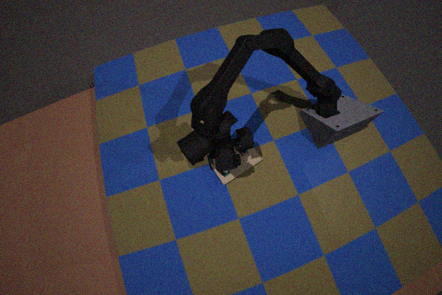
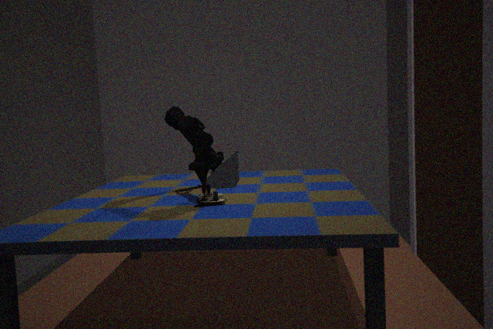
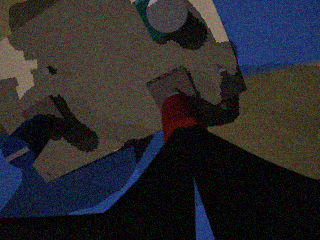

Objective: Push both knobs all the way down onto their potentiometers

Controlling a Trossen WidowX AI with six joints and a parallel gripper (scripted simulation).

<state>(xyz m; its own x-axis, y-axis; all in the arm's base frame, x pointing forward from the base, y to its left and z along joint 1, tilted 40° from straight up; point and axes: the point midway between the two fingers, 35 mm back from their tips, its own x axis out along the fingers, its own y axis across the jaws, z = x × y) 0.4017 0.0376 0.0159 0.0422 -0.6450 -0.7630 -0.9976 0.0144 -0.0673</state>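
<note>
Right now my gripper tip is 10 mm above the red knob. From my gripper tip the other things lie so: blue knob 80 mm behind, 30 mm below.
</note>
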